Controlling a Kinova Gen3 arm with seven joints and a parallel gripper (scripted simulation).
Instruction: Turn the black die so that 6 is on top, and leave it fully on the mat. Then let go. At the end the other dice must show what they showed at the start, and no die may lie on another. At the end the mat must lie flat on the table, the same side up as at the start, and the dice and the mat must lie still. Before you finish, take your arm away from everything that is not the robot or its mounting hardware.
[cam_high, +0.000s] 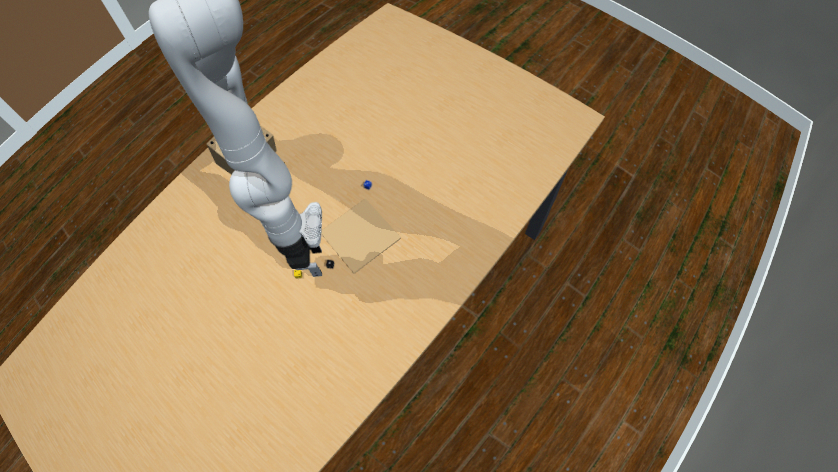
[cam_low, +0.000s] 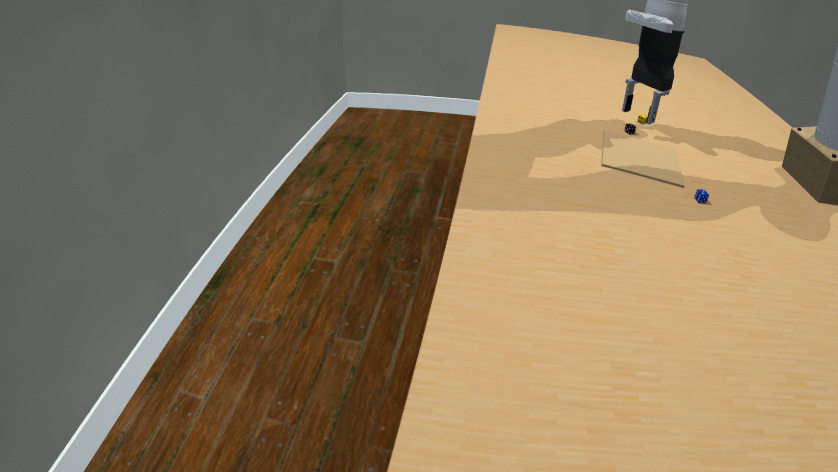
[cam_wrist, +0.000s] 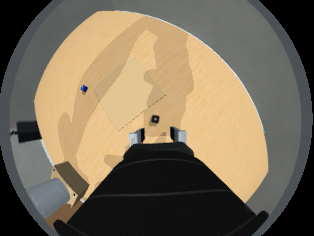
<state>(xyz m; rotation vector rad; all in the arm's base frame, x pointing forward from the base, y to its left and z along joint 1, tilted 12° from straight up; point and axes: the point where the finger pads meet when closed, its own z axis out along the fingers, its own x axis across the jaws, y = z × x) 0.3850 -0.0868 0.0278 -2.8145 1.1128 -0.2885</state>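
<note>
Now: hand 2 cm short of the black die, 2 cm to the right of it and 4 cm above it. Also, from my hand: blue die (7 cm behind, 23 cm to the left, 4 cm below); tan mat (1 cm ahead, 12 cm to the left, 4 cm below); yellow die (3 cm behind, 5 cm to the right, 4 cm below).
</note>
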